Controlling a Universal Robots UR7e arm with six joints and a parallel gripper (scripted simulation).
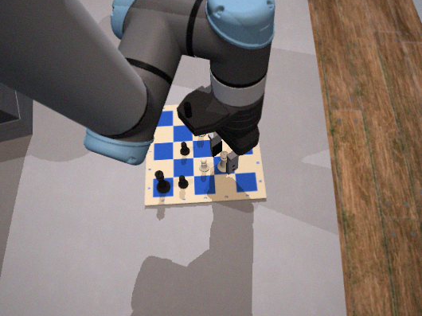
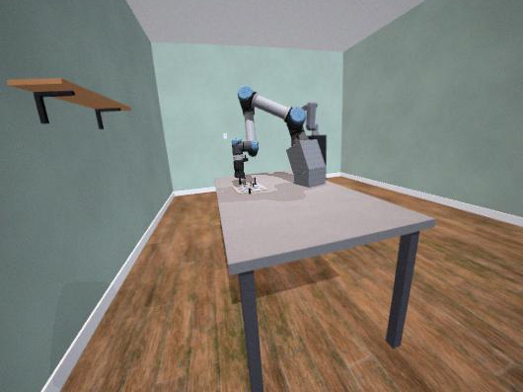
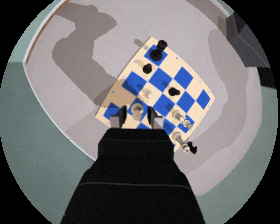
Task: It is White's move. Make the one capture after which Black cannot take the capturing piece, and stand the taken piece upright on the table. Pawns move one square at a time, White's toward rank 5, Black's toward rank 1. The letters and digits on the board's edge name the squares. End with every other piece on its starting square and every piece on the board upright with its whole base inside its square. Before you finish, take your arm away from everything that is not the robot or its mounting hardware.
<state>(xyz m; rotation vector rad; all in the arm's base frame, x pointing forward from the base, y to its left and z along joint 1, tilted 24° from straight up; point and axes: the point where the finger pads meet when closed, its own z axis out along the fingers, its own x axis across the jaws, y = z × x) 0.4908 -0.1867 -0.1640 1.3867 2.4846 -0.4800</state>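
My gripper is now 1 cm above the rook. Round my hand: chessboard 4 cm behind, 4 cm to the left, 4 cm below; then black queen 12 cm behind, 3 cm to the right, 1 cm below; then white king 1 cm ahead, 12 cm to the left, 1 cm below.
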